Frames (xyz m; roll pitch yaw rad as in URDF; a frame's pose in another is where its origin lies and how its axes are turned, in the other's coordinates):
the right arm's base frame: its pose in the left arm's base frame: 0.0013 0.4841 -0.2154 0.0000 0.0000 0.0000
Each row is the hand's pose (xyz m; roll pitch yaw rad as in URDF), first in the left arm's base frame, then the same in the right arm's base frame.
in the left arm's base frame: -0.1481 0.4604 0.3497 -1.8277 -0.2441 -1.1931
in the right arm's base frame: -0.1494 -0.0237 0.5651 -1.8277 -0.2441 -1.1931
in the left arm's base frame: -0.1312 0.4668 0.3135 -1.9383 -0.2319 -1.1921
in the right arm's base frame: -0.1325 -0.0173 0.5289 -1.9383 -0.2319 -1.1921
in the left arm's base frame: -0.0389 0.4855 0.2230 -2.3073 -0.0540 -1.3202
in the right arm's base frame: -0.0402 0.0014 0.4384 -2.3073 -0.0540 -1.3202
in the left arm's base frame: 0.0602 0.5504 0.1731 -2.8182 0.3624 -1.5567
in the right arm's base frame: 0.0589 0.0663 0.3885 -2.8182 0.3624 -1.5567
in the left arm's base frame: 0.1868 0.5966 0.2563 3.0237 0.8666 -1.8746
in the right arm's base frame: 0.1855 0.1125 0.4717 3.0237 0.8666 -1.8746
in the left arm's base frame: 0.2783 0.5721 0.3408 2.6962 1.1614 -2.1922
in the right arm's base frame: 0.2770 0.0880 0.5562 2.6962 1.1614 -2.1922
